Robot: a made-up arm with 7 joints.
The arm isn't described. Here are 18 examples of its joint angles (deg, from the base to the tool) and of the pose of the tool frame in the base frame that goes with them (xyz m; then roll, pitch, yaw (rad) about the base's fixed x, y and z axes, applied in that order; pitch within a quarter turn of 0, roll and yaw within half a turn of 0).
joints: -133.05 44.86 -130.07 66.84 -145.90 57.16 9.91
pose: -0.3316 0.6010 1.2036 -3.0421 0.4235 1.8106
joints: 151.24 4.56 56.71 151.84 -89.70 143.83 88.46
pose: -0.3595 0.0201 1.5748 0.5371 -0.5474 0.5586
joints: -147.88 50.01 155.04 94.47 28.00 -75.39 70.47
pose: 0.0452 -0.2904 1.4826 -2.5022 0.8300 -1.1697
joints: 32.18 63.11 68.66 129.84 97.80 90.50 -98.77
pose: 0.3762 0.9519 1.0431 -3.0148 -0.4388 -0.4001
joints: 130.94 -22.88 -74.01 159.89 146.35 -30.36 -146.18
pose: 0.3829 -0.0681 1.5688 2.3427 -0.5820 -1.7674
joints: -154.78 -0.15 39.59 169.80 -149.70 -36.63 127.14
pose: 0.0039 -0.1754 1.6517 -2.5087 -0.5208 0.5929
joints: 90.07 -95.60 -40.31 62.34 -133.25 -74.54 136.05
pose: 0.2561 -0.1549 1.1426 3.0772 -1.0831 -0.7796
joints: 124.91 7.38 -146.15 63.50 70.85 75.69 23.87
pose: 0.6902 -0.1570 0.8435 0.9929 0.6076 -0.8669
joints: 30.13 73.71 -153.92 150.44 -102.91 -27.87 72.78
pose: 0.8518 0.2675 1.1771 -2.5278 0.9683 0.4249
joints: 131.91 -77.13 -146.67 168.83 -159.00 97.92 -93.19
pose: 0.6305 -0.7706 0.8793 -2.9756 0.9417 -2.3135
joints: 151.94 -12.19 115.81 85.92 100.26 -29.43 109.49
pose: -0.0573 -0.7662 0.9913 -1.0684 1.2903 -0.0948
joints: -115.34 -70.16 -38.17 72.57 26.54 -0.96 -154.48
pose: -0.4263 0.2945 1.3346 -2.2307 -0.1327 -1.1928
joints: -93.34 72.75 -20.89 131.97 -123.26 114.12 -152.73
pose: -0.2996 -0.9705 0.6130 2.6157 0.1167 1.3861
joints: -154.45 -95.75 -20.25 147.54 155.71 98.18 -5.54
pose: 0.9302 0.4639 0.8057 -0.7927 -0.2610 0.6140
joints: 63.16 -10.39 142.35 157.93 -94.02 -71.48 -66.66
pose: -0.2339 -0.3142 1.5108 1.7942 0.9160 -2.7317
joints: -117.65 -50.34 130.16 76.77 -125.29 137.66 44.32
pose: 0.7859 0.2532 0.6114 3.0909 -0.1585 0.5220
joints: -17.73 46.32 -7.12 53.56 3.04 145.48 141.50
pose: 0.3109 -0.1017 0.3038 -2.6960 -0.6135 -1.2316
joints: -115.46 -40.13 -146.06 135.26 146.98 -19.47 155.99
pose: 0.1205 0.9441 1.0162 -1.2915 -0.9303 2.8131
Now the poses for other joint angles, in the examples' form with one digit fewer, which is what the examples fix.
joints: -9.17 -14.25 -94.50 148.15 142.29 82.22 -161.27
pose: -0.273 -0.212 1.696 -2.655 0.706 1.352
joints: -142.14 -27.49 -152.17 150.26 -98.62 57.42 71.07
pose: 0.499 0.577 1.454 2.338 -1.238 -2.398
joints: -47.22 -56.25 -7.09 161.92 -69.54 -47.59 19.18
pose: -0.434 0.665 1.289 2.459 0.965 0.659
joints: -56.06 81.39 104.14 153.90 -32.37 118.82 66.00
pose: 0.806 -0.533 0.863 0.703 0.933 -0.836
